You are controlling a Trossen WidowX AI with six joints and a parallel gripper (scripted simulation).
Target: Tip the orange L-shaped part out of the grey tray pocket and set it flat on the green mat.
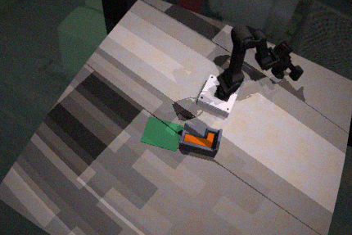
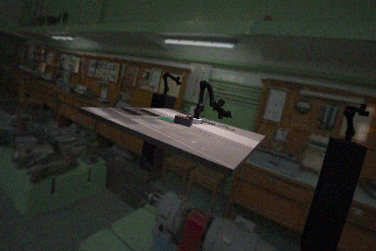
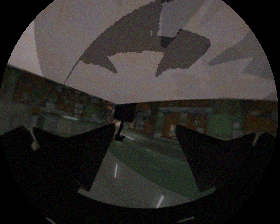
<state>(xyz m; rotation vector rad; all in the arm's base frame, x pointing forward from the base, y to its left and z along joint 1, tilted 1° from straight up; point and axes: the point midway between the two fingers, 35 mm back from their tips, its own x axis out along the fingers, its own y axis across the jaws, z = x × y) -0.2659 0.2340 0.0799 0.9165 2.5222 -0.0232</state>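
Right now the orange L-shaped part is 53 cm ahead of my gripper tip, 24 cm to the right of it and 6 cm below it. Round my gripper tip: green mat: 56 cm ahead, 40 cm to the right, 12 cm below.
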